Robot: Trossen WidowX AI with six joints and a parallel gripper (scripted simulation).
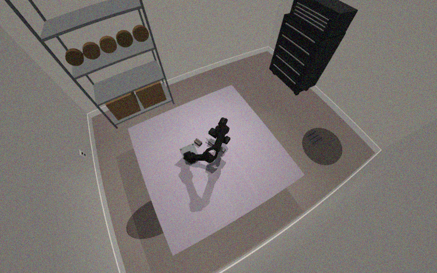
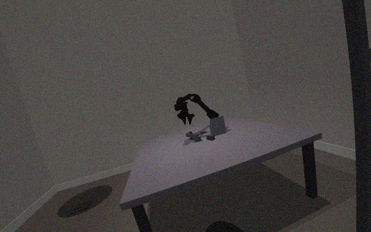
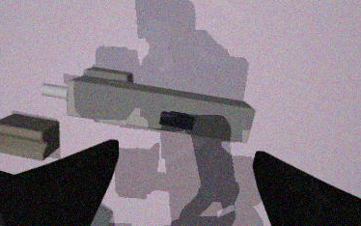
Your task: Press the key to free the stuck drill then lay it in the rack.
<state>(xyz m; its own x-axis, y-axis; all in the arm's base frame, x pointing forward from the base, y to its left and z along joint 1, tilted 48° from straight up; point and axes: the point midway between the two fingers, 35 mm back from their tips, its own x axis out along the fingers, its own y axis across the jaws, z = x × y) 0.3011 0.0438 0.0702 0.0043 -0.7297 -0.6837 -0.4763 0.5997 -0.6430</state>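
Now: the drill 4 cm behind my gripper tip, 8 cm to the left of it and 11 cm below it. Also, from my gripper tip: olive-grey block (16 cm behind, 14 cm to the left, 14 cm below); then drill sleeve (2 cm behind, 2 cm to the left, 12 cm below).
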